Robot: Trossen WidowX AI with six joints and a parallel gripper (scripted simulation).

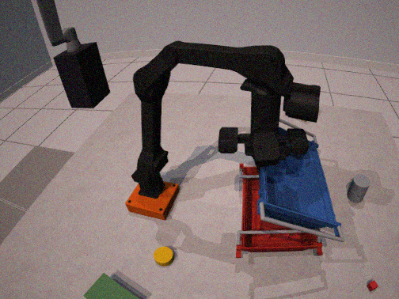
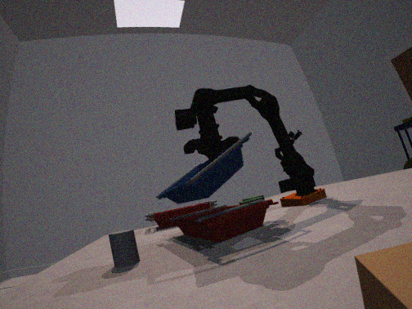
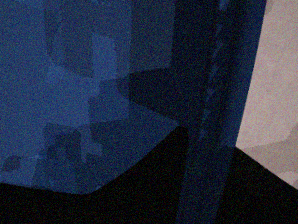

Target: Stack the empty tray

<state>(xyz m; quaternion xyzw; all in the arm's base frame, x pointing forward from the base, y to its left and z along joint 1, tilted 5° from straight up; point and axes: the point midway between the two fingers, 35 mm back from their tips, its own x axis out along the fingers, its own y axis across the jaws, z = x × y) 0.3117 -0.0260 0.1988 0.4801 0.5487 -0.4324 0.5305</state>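
Now: the blue tray 8 cm ahead of my gripper tip, 1 cm to the left of it and 1 cm below it. Round my gripper tip: tan box 12 cm ahead, 56 cm to the left, 15 cm below; yellow disc 21 cm behind, 18 cm to the right, 17 cm below; grey cylinder 30 cm ahead, 11 cm to the left, 15 cm below.
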